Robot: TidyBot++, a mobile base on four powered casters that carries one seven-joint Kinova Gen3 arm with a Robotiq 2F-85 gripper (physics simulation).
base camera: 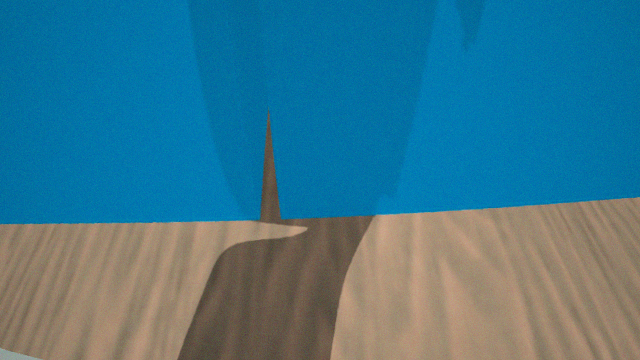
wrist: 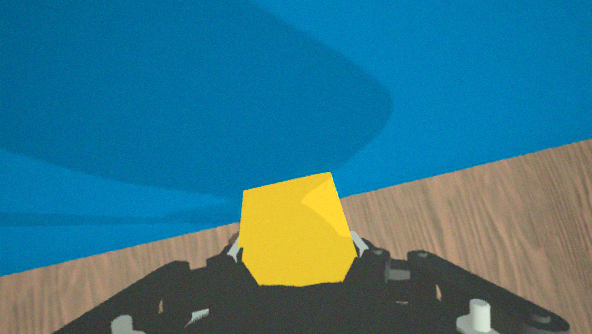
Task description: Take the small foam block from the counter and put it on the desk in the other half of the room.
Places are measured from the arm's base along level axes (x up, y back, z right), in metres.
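Pixels of known places: gripper, between the fingertips: (wrist: pixel 297 248).
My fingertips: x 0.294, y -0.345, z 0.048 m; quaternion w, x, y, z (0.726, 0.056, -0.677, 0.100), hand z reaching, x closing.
Note:
For each thing: its top centre in the pictures, then the offset to it from my fingertips. "pt": a spot on its surface instead. Level surfaces: height alone.
- yellow foam block, centre of its top: (wrist: pixel 306 269) dx +0.058, dy +0.003, dz -0.001 m
- Wooden floor, height of its surface: dx -0.690 m
- pale corner, a spot on its surface: (base camera: pixel 15 352) pt dx -0.690, dy +0.173, dz -0.368 m
My gripper (wrist: pixel 297 248) is shut on the yellow foam block (wrist: pixel 292 215), with a pale fingertip against each side of it. In the wrist view the block sticks out beyond the fingers, above the wooden floor and the near edge of a blue surface. The block's inner end is hidden by the gripper. The gripper and the block do not show in the base camera view. I cannot tell whether the blue surface is part of the desk, and the counter is not recognisable in these views.
A large blue surface (base camera: pixel 525 110) (wrist: pixel 500 75) spans the far side, with a dark shadow across it. A narrow wedge-shaped gap (base camera: pixel 270 190) opens at its lower edge. Wooden floor (base camera: pixel 425 300) (wrist: pixel 475 210) lies in front. A pale corner (base camera: pixel 15 356) shows at the lower left.

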